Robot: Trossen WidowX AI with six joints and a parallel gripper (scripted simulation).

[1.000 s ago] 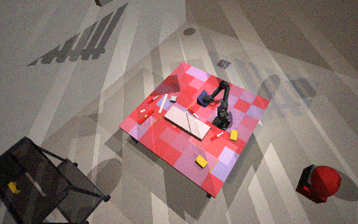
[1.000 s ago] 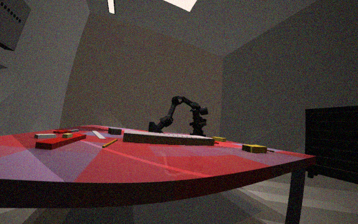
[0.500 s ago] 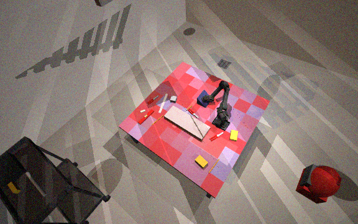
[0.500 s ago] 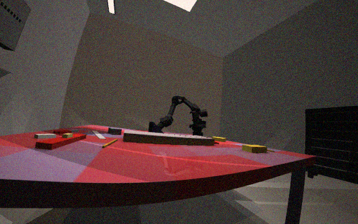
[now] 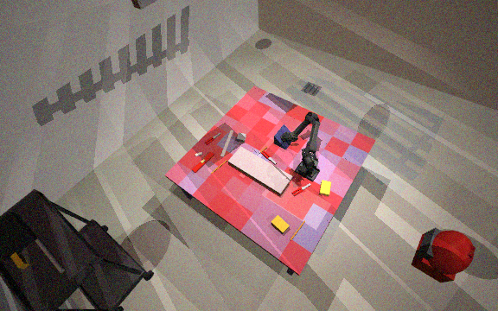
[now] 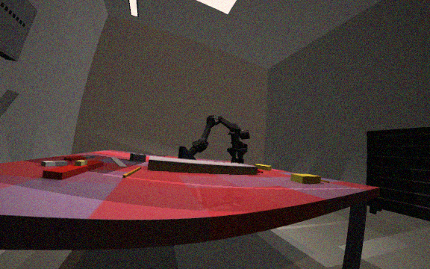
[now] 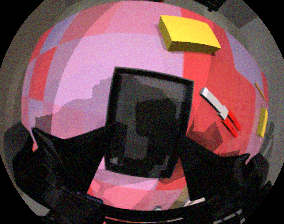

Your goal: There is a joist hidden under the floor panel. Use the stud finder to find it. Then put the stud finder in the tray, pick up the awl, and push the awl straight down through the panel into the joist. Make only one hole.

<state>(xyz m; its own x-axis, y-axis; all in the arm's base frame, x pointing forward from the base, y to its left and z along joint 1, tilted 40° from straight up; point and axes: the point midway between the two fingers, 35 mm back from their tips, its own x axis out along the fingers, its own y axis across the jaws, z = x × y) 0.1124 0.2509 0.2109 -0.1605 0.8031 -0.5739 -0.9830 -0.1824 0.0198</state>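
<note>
The stud finder is 2 cm to the right of my gripper tip and 1 cm above it. Also, from my gripper tip: black tray 3 cm below; then white ruler 71 cm to the right, 23 cm ahead, 4 cm below; then grey block 65 cm to the right, 11 cm ahead, 2 cm below.
</note>
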